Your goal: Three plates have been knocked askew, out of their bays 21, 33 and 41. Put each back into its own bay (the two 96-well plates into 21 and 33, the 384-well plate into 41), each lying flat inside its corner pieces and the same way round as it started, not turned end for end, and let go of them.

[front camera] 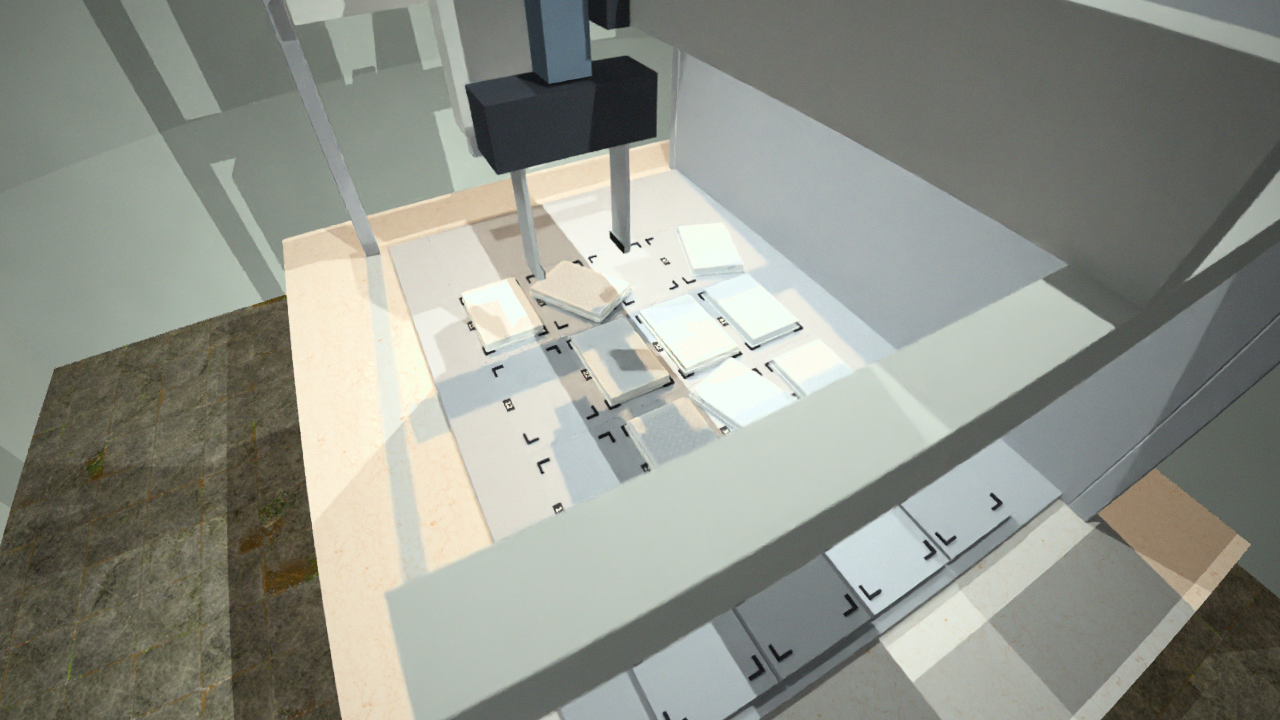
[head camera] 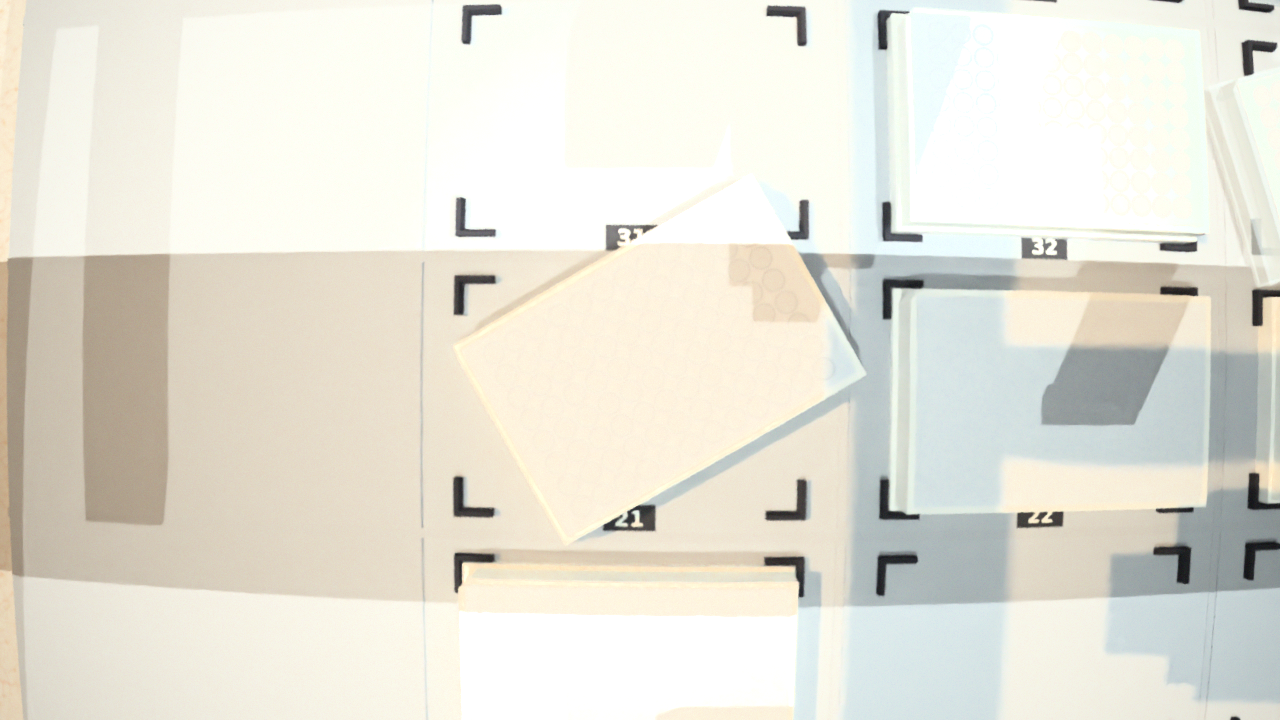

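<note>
The askew 96-well plate at bay 21 lies turned across its corner pieces, with one corner reaching over into bay 31. The askew 384-well plate lies near bay 41 at the back right in the front view; it does not show in the head view. The other askew plate, by bay 33, lies turned in the front view, partly behind the front beam, and an edge of it shows at the right of the head view. My gripper is open, its jaws spread apart above the bay 21 plate; nothing is held.
A plate stands in the bay below 21 in the head view. Plates stand in bay 22 and bay 32. Several more seated plates stand nearby. A wide pale beam crosses the front view and hides part of the deck.
</note>
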